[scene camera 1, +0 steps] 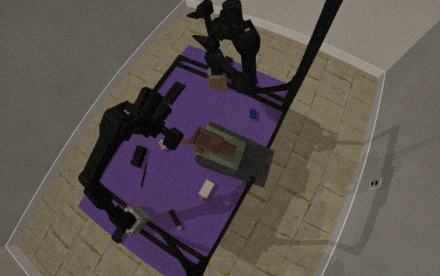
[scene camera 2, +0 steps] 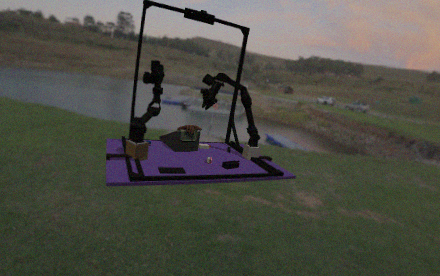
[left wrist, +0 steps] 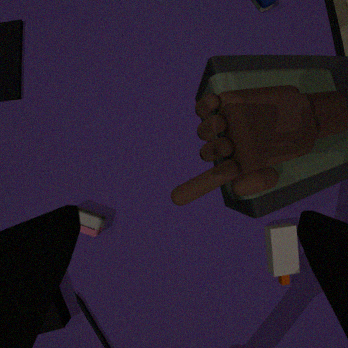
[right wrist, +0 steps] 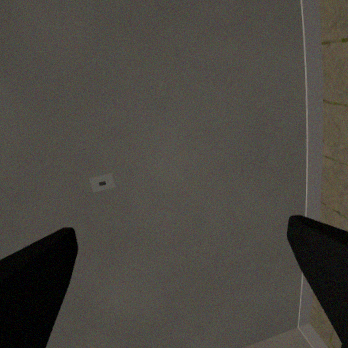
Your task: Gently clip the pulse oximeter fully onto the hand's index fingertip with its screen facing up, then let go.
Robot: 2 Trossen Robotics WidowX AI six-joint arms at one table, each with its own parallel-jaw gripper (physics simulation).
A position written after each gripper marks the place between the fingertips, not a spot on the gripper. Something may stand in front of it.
Observation:
The left gripper (scene camera 1: 170, 128) is open, holding nothing. The right gripper (right wrist: 183, 232) is open and holds nothing. On the table rests a white box with orange end (left wrist: 281, 246). Further things: an index finger (left wrist: 228, 169).
The left gripper also shows in the left wrist view (left wrist: 191, 219). The right wrist view misses the white box with orange end: it is out of frame.

